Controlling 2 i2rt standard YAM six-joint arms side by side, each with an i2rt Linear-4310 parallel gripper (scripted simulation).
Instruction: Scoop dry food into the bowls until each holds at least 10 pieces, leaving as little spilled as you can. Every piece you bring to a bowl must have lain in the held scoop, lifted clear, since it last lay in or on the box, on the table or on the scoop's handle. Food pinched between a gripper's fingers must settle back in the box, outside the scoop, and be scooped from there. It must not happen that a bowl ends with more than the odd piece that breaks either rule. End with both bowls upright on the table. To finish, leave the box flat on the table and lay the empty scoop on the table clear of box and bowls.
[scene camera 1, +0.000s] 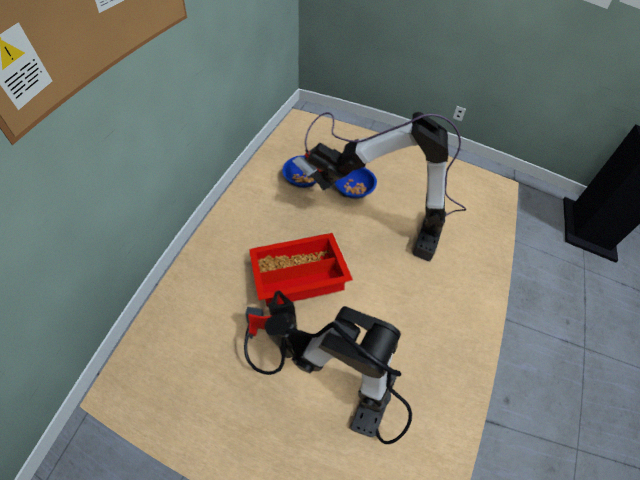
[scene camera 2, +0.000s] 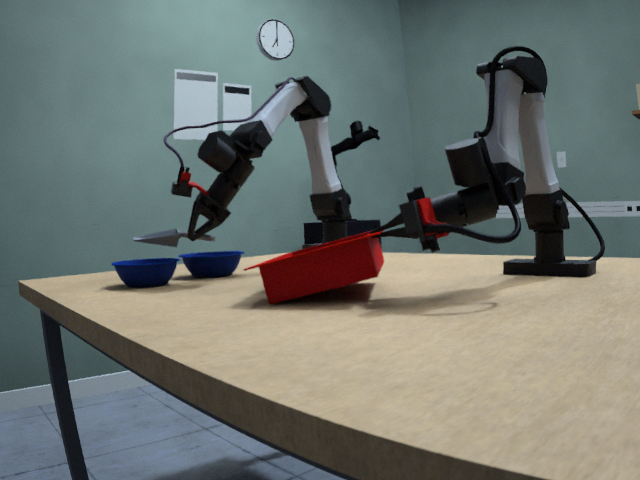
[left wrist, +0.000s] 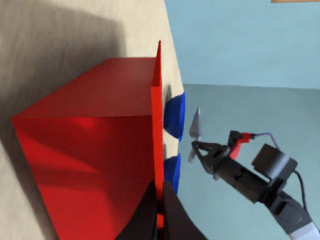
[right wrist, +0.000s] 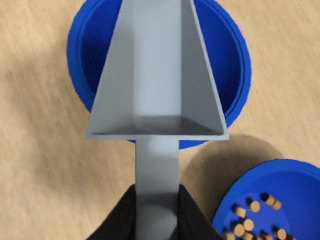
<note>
I see my left gripper (scene camera 2: 369, 235), my right gripper (scene camera 2: 189, 238) and a red box (scene camera 2: 345, 261).
The red box shows as well in scene camera 1 (scene camera 1: 332, 269) and in the left wrist view (left wrist: 94, 145). My left gripper is seen too in the left wrist view (left wrist: 160, 190). My right gripper shows as well in the left wrist view (left wrist: 193, 144) and in the right wrist view (right wrist: 157, 193). The right wrist view misses the red box: it is out of frame.
</note>
